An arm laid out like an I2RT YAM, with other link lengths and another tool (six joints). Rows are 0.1 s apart.
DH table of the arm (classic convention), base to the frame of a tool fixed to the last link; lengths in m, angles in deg. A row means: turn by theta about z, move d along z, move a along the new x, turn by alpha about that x. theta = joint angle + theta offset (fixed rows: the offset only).
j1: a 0.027; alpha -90; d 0.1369; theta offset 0
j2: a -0.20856; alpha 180; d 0; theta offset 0
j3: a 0.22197; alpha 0; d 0; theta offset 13.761
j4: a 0.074; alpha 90; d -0.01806; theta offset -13.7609
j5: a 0; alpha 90; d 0.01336; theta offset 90
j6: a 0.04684; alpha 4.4; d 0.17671; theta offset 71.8
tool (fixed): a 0; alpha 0; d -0.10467; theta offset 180
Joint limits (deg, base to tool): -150..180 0..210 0..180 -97..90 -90..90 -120..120
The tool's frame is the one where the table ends.
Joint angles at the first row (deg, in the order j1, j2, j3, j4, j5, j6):
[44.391 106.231 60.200 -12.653 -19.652 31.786]
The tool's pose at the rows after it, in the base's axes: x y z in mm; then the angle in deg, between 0 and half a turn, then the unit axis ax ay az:
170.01 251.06 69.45 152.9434 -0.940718 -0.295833 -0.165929
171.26 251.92 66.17 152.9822 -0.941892 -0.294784 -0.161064
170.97 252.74 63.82 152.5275 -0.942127 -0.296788 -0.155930
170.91 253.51 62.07 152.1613 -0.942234 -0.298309 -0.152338
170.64 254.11 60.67 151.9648 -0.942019 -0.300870 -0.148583
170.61 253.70 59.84 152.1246 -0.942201 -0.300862 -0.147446
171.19 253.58 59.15 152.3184 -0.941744 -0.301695 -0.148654
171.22 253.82 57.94 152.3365 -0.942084 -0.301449 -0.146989
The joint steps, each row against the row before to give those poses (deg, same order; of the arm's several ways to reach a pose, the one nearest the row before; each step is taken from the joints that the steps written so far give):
[0.103 1.303 0.728 0.113 0.372 0.326]
[-0.106 1.165 0.564 0.094 -0.237 0.047]
[0.013 0.754 0.198 0.261 -0.703 -0.045]
[0.008 0.599 0.196 0.221 -0.537 -0.034]
[0.058 0.532 0.270 -0.041 -0.409 -0.168]
[-0.029 0.156 -0.001 -0.056 0.061 -0.074]
[-0.030 0.151 0.060 0.071 0.185 -0.196]
[0.012 0.344 0.103 0.077 -0.057 0.042]

